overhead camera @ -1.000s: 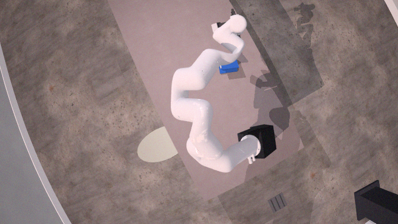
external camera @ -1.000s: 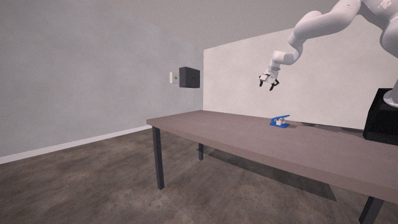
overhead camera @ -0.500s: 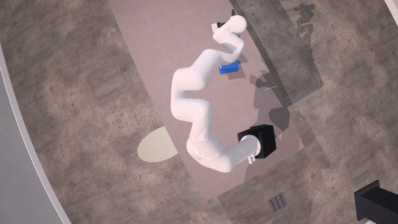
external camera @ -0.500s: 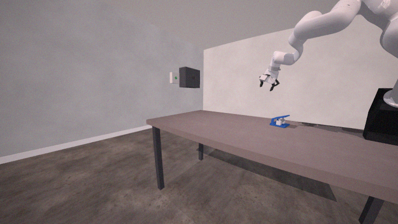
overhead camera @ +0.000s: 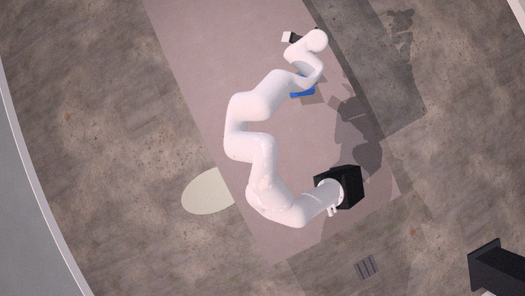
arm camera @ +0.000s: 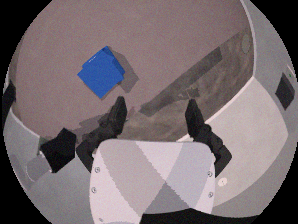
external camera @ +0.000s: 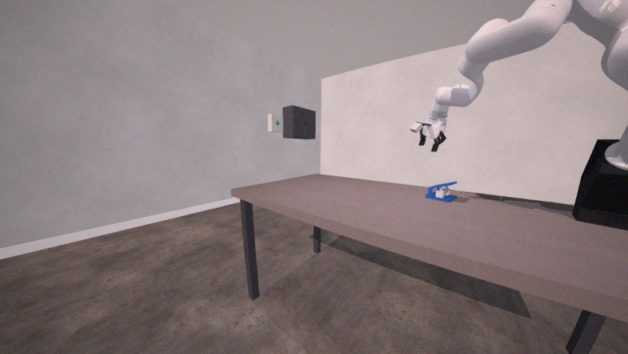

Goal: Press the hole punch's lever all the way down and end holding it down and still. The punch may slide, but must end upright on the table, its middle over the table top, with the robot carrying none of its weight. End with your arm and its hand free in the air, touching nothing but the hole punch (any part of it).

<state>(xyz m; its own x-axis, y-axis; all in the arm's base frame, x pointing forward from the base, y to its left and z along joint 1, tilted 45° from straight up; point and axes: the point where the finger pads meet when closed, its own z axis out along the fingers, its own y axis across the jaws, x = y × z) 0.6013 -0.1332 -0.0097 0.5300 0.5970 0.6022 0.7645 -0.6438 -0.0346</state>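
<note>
Right now the blue hole punch is 9 cm behind my hand, 4 cm to the left of it and 21 cm below it.
</note>
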